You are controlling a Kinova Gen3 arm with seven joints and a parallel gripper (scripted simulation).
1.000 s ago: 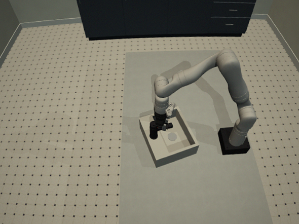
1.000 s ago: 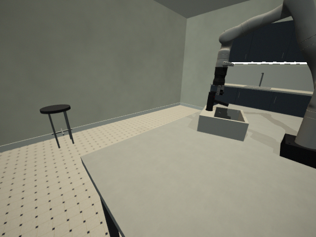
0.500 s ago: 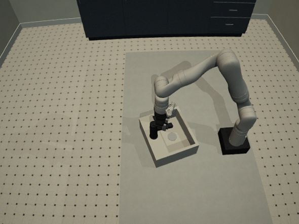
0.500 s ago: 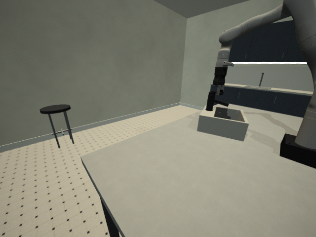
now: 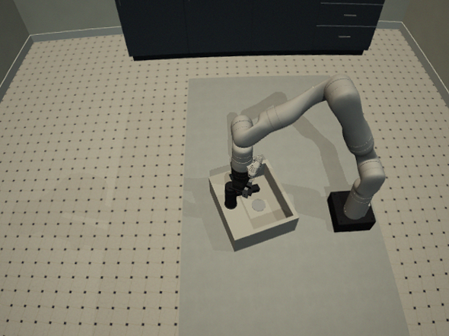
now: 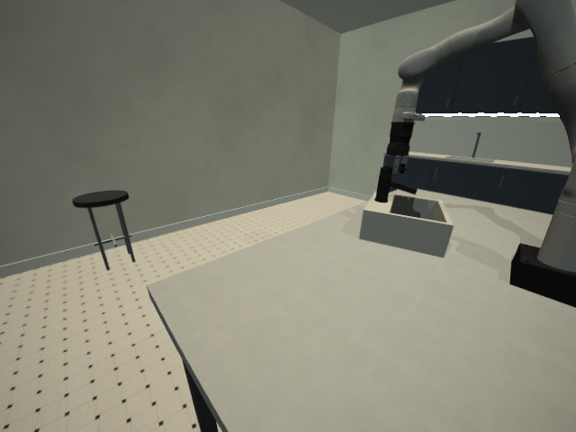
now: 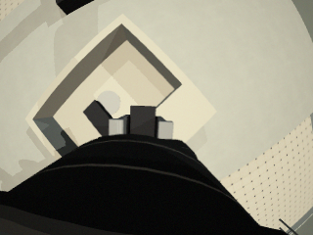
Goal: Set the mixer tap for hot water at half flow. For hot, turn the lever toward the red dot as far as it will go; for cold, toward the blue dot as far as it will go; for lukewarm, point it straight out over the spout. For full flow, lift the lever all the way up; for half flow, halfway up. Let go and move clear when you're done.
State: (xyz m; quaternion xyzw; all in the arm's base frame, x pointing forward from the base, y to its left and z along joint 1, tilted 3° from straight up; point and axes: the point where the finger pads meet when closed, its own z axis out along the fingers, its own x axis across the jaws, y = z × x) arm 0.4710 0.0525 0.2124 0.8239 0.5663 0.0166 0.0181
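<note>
Now: hand 2 cm short of the lever and 1 cm to the left of it. Also, from my hand: sink basin: 4 cm behind, 7 cm to the right, 23 cm below.
</note>
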